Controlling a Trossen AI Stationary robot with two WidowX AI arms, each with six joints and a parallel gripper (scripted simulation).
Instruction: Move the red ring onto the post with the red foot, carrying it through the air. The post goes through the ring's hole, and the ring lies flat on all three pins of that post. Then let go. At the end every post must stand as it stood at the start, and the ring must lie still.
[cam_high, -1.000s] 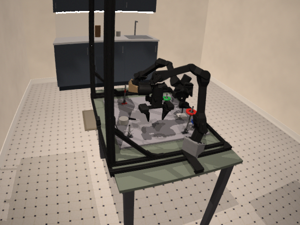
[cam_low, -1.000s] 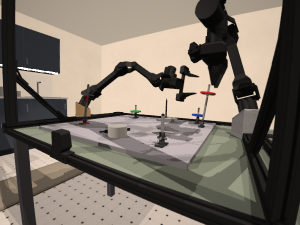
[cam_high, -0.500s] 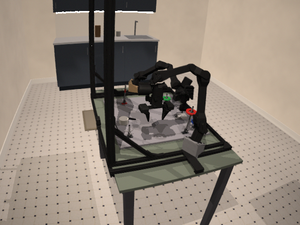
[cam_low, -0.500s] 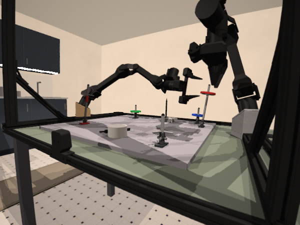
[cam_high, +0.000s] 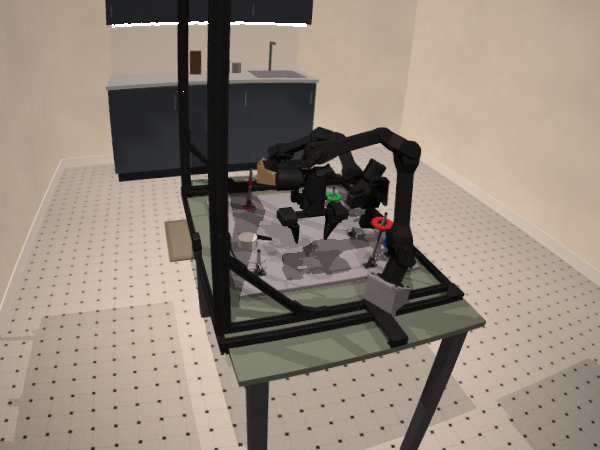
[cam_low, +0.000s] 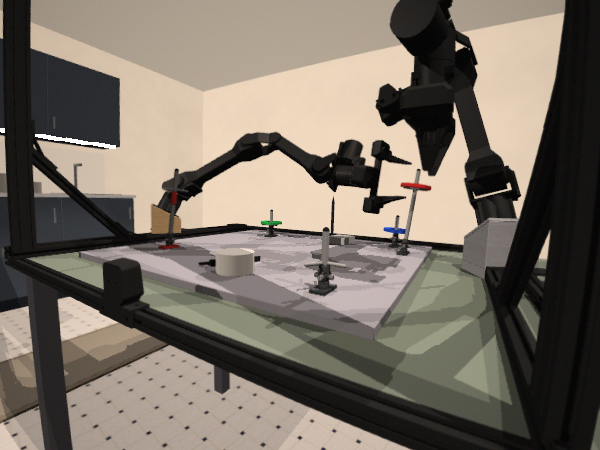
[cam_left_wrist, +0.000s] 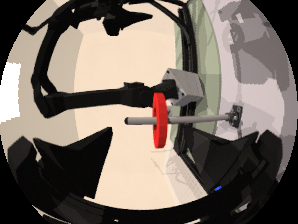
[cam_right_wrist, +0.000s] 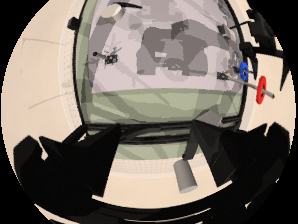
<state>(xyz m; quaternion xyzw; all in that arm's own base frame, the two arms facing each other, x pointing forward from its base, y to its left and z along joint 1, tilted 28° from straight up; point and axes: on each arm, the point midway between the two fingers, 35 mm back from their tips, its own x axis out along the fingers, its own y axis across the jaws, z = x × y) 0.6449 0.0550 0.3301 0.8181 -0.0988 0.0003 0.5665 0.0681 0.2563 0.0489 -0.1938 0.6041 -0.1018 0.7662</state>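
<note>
Right now my left hand is 2 cm past the red ring, 5 cm to the left of it and 2 cm above it. Round my left hand: small white block: 7 cm ahead, 15 cm to the left, 17 cm below; tall grey post: 1 cm behind, 5 cm to the right, 7 cm below; blue ring: 8 cm ahead, 14 cm below.
</note>
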